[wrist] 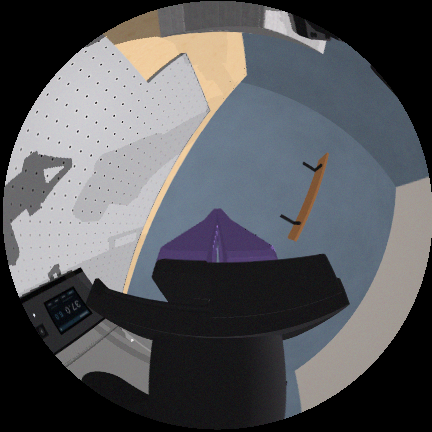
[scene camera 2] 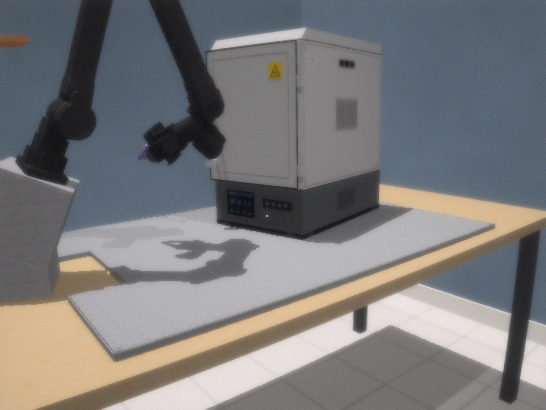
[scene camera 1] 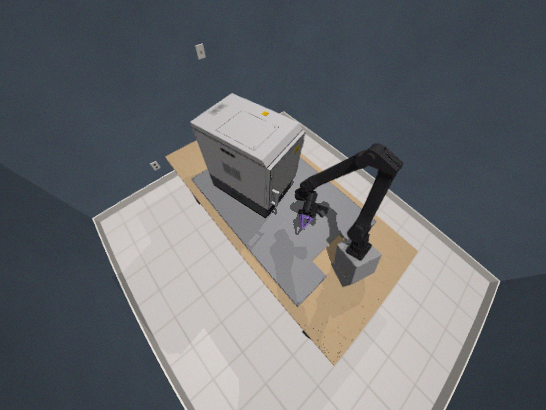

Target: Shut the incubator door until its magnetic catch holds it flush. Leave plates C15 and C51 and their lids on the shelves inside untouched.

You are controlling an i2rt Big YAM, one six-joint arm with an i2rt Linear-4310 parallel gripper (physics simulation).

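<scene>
The incubator stands on the grey mat. Its pale door lies close against the front, with a thin dark seam around it; I cannot tell whether it sits fully flush. The door handle is partly hidden by the wrist in scene camera 2. My gripper is shut and empty, its purple fingertips pointing away from the door, above the mat in front of the incubator. In scene camera 1 the wrist stands off the door. Plates C15 and C51 and their lids are hidden inside.
The grey mat lies on the wooden table. The arm's grey base block stands at one end. A wooden wall rail with black hooks shows in the wrist view.
</scene>
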